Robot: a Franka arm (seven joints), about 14 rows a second.
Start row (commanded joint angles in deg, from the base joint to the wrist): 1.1, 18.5, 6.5, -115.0, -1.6, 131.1, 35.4
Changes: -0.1, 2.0, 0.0, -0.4, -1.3, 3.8, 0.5; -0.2, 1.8, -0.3, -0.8, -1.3, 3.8, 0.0; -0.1, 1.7, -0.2, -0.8, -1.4, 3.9, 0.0; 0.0, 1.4, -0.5, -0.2, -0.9, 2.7, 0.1; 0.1, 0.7, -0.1, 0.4, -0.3, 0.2, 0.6; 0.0, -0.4, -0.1, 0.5, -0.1, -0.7, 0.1; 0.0, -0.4, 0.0, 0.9, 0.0, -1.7, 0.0; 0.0, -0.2, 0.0, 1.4, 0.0, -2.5, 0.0; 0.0, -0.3, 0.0, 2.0, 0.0, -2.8, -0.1
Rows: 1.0, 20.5, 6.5, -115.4, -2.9, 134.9, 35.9; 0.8, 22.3, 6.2, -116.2, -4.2, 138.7, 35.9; 0.7, 24.0, 6.0, -117.0, -5.6, 142.6, 35.9; 0.7, 25.4, 5.5, -117.2, -6.5, 145.3, 36.0; 0.8, 26.1, 5.4, -116.8, -6.8, 145.5, 36.6; 0.8, 25.7, 5.3, -116.3, -6.9, 144.8, 36.7; 0.8, 25.3, 5.3, -115.4, -6.9, 143.1, 36.7; 0.8, 25.1, 5.3, -114.0, -6.9, 140.6, 36.7; 0.8, 24.8, 5.3, -112.0, -6.9, 137.8, 36.6
